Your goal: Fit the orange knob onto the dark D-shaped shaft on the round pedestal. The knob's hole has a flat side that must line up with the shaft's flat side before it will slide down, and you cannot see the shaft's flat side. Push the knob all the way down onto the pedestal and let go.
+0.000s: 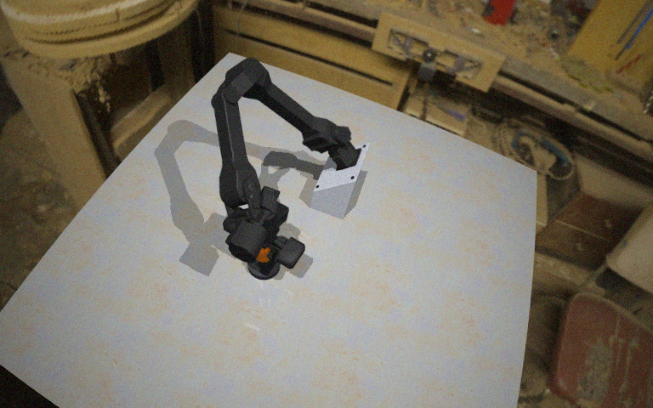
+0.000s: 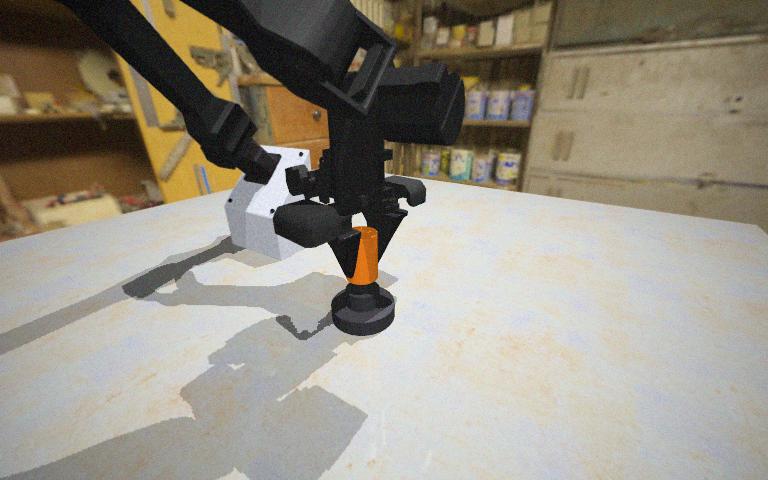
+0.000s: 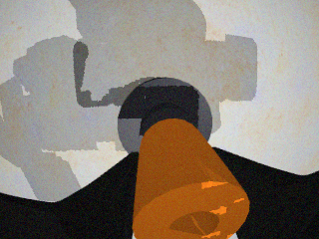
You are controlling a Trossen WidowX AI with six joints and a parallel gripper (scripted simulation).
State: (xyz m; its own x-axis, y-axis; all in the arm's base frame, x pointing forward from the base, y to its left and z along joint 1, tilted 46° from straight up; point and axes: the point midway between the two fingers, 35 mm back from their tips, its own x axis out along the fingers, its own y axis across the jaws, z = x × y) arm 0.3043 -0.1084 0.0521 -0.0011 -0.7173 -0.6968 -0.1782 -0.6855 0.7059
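Now: gripper tip 2 cm below the orange knob. The rest, counted from my gripper tip: dark round pedestal 4 cm below.
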